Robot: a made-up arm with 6 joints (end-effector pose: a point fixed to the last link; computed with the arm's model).
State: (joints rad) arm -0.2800 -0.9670 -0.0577 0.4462 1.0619 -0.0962
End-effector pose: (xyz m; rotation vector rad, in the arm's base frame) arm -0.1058 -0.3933 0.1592 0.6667 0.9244 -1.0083
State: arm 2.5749 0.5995 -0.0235 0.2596 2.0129 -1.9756
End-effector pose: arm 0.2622 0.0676 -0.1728 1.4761 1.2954 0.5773
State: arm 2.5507 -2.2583 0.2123 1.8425 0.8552 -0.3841
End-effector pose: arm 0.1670 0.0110 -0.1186 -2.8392 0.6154 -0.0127
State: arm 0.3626 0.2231 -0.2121 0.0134 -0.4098 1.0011
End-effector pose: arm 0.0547 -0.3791 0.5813 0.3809 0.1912 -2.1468
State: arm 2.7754 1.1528 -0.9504 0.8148 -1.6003 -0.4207
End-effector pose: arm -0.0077 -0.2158 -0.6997 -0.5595 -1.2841 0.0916
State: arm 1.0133 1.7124 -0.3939 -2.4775 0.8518 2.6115
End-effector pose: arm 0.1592 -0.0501 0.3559 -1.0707 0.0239 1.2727
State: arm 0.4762 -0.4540 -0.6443 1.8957 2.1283 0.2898
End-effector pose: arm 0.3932 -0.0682 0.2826 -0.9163 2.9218 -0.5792
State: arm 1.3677 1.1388 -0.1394 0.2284 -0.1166 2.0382
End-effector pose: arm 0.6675 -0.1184 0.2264 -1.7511 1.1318 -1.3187
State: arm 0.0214 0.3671 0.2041 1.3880 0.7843 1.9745
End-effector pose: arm 0.2630 -0.5023 0.0288 0.9189 1.7996 -0.1202
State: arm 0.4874 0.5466 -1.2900 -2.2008 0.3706 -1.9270
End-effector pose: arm 0.0707 -0.3355 0.5006 1.0066 1.4824 -1.6147
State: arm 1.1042 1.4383 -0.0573 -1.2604 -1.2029 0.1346
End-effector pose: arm 0.2372 0.2187 0.5507 0.9833 -1.5089 -2.0584
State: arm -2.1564 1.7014 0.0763 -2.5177 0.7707 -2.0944
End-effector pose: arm -0.0687 0.1064 0.0316 -1.5467 -0.7890 -0.9861
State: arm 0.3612 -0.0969 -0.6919 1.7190 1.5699 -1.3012
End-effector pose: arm 0.3948 -0.1879 0.1988 1.2700 -0.7689 1.3523
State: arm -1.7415 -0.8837 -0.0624 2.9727 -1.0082 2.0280
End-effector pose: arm 0.3102 -0.6660 0.0989 0.2470 0.5446 -1.2310
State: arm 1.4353 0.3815 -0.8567 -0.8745 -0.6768 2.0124
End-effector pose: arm 0.3234 0.0586 0.5997 -0.7349 -0.4183 -0.0820
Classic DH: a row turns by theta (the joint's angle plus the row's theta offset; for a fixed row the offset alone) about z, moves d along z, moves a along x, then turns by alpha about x. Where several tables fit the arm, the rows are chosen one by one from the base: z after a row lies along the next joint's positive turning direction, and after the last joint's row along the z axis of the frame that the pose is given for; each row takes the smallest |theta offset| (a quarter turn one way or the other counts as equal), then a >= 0, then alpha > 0; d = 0 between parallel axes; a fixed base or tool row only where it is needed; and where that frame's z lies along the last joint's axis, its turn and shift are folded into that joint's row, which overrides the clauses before.
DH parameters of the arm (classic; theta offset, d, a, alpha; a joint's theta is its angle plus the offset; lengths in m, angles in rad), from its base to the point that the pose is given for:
base (fixed): 0.5465 0.1362 0.051 -1.2346
joint 1: -0.7458 -0.2964 -0.0076 -1.0593
joint 2: -0.8527 0.0983 0.0984 -1.4146
joint 3: 0.7208 -0.0789 0.0038 1.2933
joint 4: 1.4994 -0.3799 -0.2425 1.3252
joint 5: -0.9171 0.3491 0.1792 0.9065
joint 6: 0.7317 -0.0036 0.0292 0.6211
tool (fixed): -2.6103 -0.0409 0 0

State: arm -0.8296 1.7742 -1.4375 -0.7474 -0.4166 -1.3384
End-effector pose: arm 0.2377 -0.5769 0.6571 -1.3480 -0.5748 1.6827
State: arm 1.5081 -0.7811 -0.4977 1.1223 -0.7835 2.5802
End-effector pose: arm 0.5611 -0.0372 0.4615 -1.5630 0.3104 0.0588
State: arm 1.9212 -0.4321 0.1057 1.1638 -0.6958 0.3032
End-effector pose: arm 0.7017 -0.2637 -0.0127 -1.7654 -0.1769 -2.2077
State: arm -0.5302 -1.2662 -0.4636 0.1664 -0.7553 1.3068
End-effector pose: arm -0.3124 -0.4614 -0.2752 1.9005 -1.2358 -0.9974
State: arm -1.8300 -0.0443 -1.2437 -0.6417 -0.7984 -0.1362
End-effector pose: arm -0.2365 0.2754 -0.3209 -2.2360 0.9891 -0.2362
